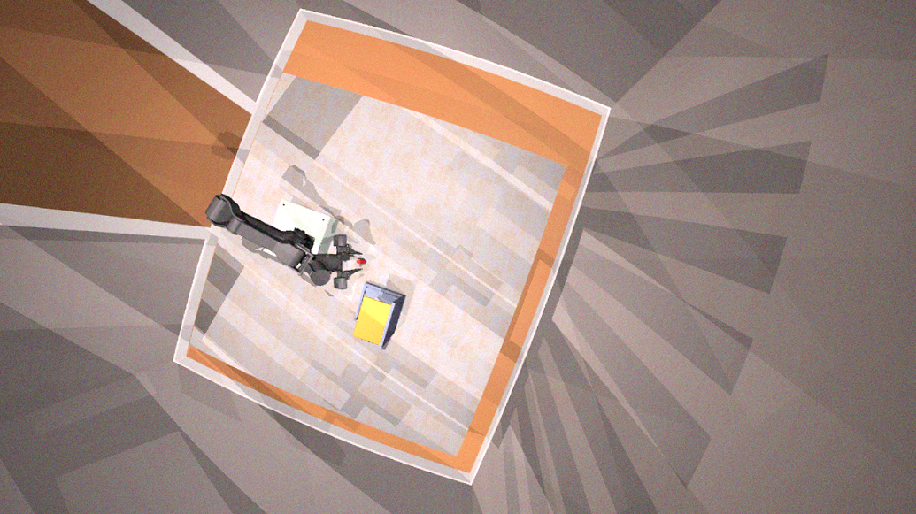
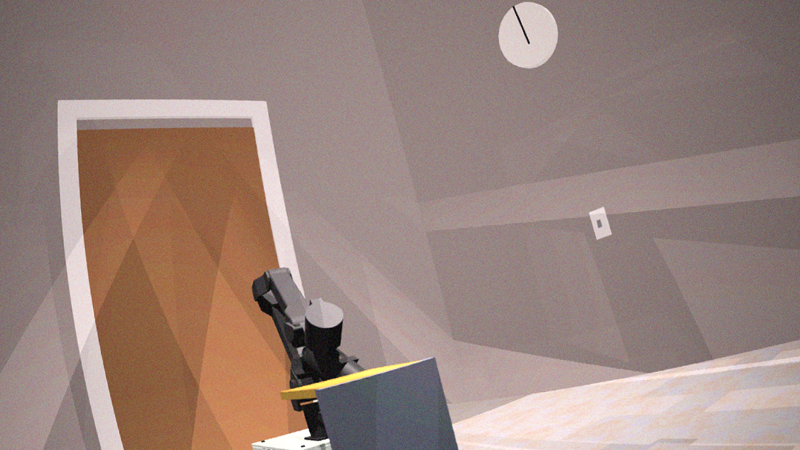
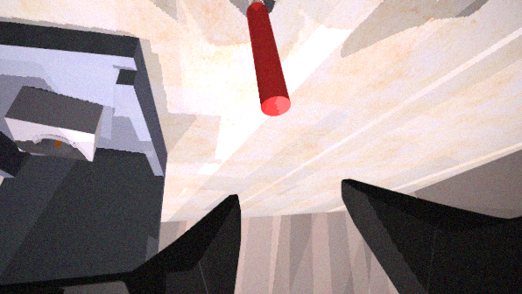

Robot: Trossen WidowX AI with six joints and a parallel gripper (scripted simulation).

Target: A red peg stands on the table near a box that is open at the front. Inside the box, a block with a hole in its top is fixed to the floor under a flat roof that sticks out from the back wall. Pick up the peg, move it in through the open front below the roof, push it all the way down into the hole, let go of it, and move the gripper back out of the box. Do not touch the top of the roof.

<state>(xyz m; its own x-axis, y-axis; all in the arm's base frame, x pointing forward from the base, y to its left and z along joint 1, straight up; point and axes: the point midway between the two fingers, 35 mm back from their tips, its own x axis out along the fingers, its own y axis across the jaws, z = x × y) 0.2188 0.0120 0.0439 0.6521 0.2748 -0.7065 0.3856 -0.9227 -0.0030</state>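
The red peg lies 80 mm below my gripper tip, 20 mm behind it and 10 mm to the right of it. Round my gripper tip: orange roof 160 mm to the right, 130 mm ahead, 100 mm above.
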